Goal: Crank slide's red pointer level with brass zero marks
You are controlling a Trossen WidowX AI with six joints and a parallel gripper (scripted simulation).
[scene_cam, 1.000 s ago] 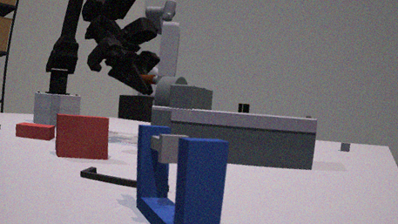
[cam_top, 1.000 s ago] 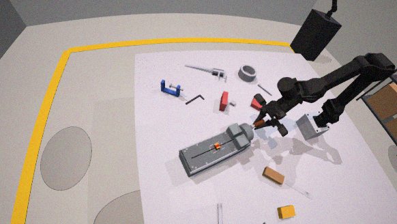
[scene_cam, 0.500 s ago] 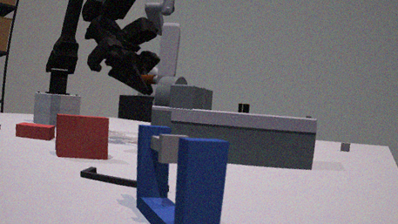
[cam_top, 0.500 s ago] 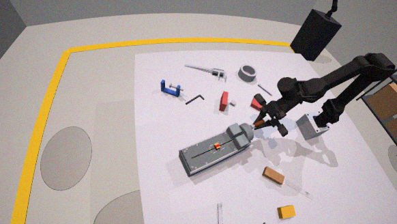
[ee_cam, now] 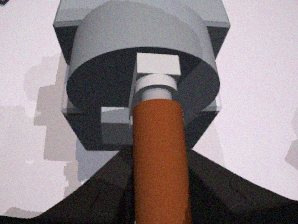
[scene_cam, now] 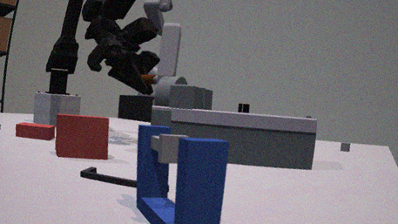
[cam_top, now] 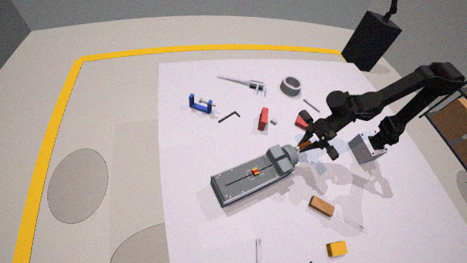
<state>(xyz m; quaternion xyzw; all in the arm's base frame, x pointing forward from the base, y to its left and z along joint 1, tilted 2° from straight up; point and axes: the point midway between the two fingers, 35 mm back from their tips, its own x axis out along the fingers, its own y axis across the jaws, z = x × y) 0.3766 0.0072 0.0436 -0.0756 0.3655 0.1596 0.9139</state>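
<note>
The crank handle is 2 cm behind my gripper tip, 1 cm to the right of it and 2 cm above it. The rest, counted from my gripper tip: tan block: 8 cm behind, 18 cm to the left, 8 cm below; red pointer: 16 cm ahead, 6 cm to the left, 1 cm below; black hex key: 18 cm ahead, 21 cm to the right, 9 cm below.
</note>
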